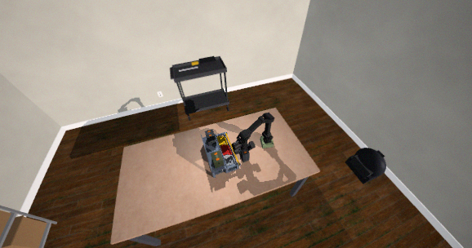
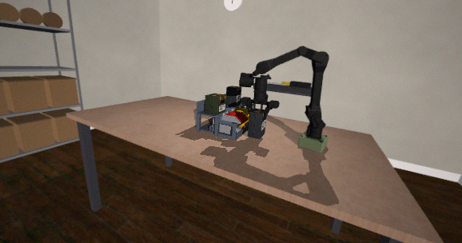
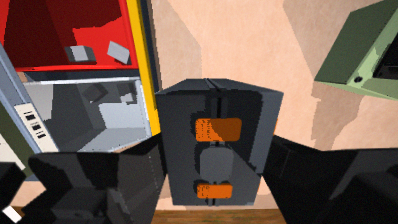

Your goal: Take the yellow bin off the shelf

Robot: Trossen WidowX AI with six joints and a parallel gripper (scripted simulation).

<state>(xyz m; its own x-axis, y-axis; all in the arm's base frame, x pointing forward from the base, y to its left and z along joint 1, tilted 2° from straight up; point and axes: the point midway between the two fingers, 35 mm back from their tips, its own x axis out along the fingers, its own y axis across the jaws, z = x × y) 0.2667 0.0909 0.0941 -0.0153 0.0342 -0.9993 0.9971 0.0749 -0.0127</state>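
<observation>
The black box lies 6 cm below my hand. Round my hand: yellow bar 11 cm to the right, 8 cm below, 8 cm ahead; red bin 17 cm ahead, 10 cm to the right, 10 cm below; grey bin 16 cm ahead, 10 cm below, 1 cm to the left.
</observation>
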